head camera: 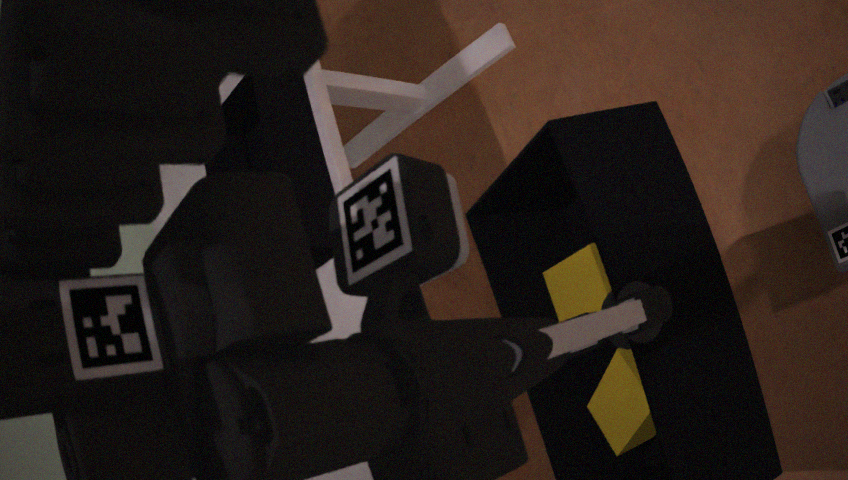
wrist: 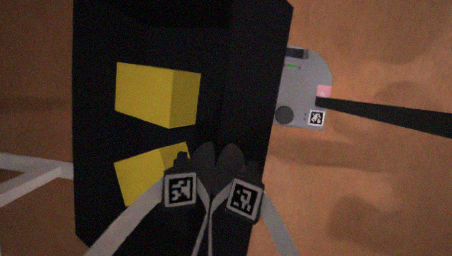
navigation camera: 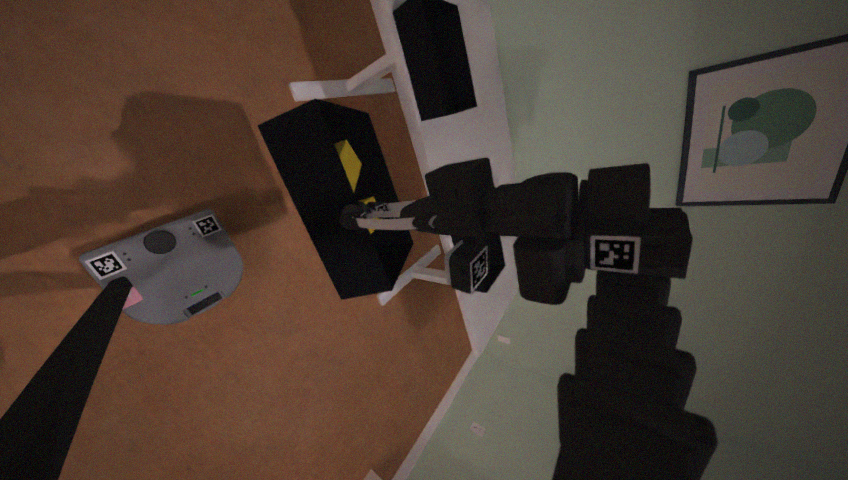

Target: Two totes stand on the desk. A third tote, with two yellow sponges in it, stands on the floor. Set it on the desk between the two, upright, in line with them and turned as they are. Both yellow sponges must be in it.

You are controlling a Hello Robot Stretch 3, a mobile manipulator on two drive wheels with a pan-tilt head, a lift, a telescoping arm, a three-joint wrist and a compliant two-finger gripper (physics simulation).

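Note:
My gripper (head camera: 636, 315) (navigation camera: 352, 217) (wrist: 220, 161) is shut on the long rim of a black tote (head camera: 702, 255) (navigation camera: 321, 237) (wrist: 252, 90), on the side facing my base. The tote looks raised off the floor beside the desk; its exact tilt is hard to tell. In the head view one yellow sponge (head camera: 574, 282) and another yellow sponge (head camera: 621, 401) lie in it. The wrist view shows an upper sponge (wrist: 145, 92) and a lower sponge (wrist: 140, 172), partly behind a finger. On the desk (navigation camera: 467, 139) stand one tote (navigation camera: 440, 65) and another, mostly hidden behind my wrist.
The white desk leg (head camera: 368, 89) (navigation camera: 339, 89) stands near the held tote. My base (navigation camera: 178, 267) (wrist: 302, 82) is on the opposite side, with the dark mast (navigation camera: 65, 374) rising from it. A green wall with a framed picture (navigation camera: 684, 148) is behind the desk.

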